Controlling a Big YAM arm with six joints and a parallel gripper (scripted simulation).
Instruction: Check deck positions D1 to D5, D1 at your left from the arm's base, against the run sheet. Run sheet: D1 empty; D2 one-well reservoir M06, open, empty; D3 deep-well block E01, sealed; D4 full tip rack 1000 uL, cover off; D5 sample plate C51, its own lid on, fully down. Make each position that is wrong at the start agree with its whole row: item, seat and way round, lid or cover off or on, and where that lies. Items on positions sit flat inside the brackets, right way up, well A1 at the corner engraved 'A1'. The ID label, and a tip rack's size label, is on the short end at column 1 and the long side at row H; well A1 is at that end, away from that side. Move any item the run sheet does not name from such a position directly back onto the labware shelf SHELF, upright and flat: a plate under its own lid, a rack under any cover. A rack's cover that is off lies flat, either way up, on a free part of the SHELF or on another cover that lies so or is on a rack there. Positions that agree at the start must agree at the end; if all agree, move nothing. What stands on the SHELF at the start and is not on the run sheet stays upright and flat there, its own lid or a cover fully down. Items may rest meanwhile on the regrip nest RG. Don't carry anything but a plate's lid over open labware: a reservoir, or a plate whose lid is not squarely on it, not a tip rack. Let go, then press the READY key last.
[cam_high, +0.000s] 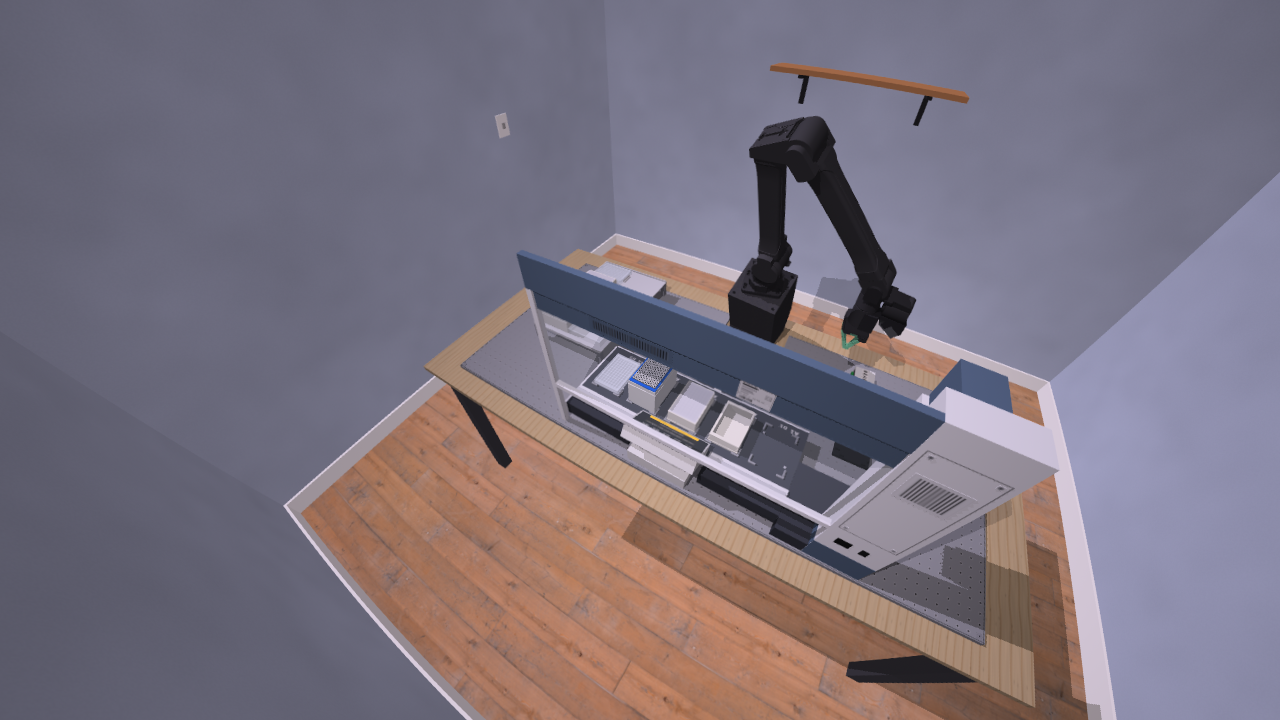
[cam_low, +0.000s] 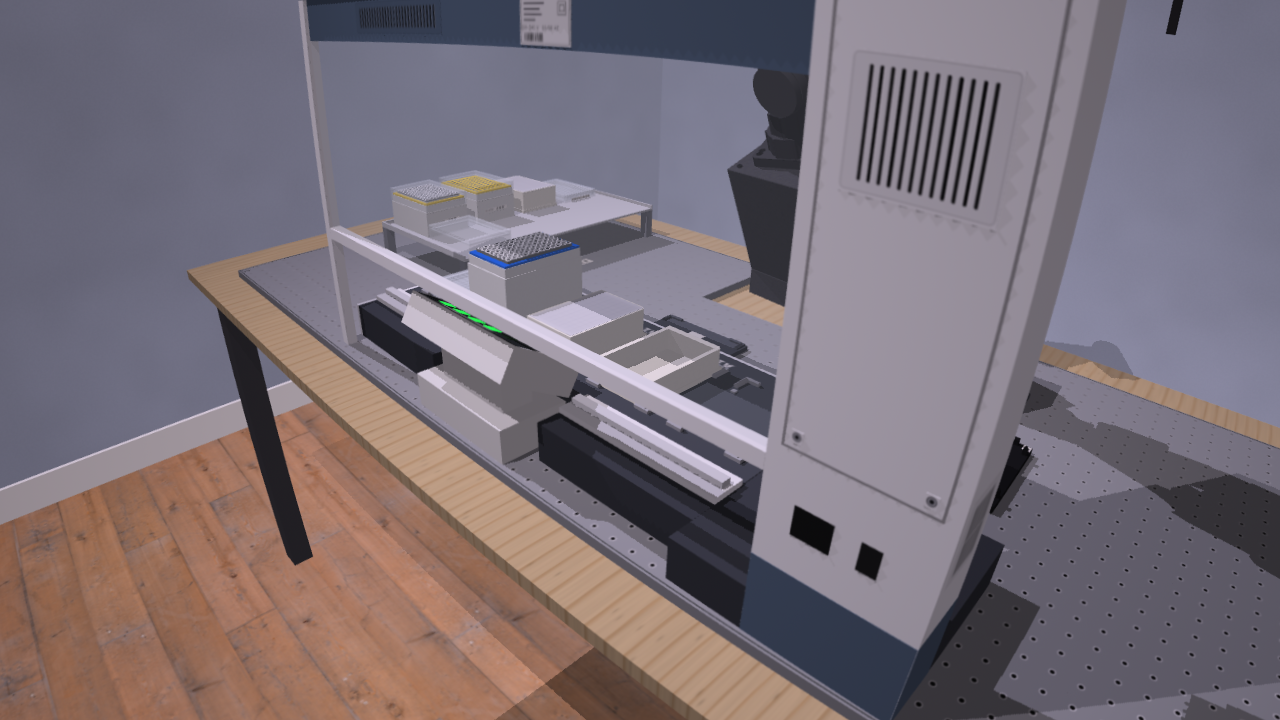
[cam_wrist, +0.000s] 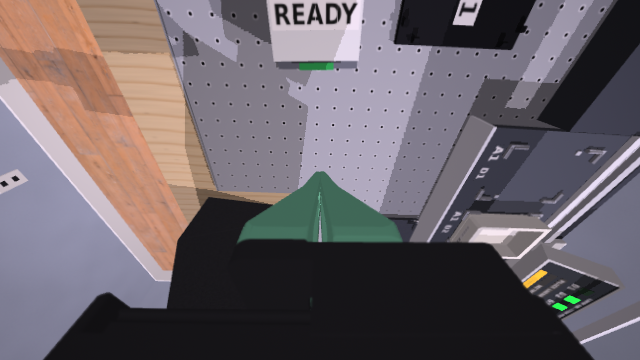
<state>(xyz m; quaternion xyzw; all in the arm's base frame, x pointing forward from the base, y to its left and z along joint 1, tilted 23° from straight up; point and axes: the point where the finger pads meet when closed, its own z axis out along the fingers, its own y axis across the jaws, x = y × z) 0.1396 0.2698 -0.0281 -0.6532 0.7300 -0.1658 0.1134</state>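
My hand is 11 cm above the green ready key and 6 cm to the right of it. Also, from my hand: black pad marked LP1 (19 cm below, 18 cm ahead, 10 cm to the left); side tower (51 cm ahead, 8 cm above, 6 cm to the left); regrip nest RG (32 cm to the right, 19 cm below, 11 cm ahead).
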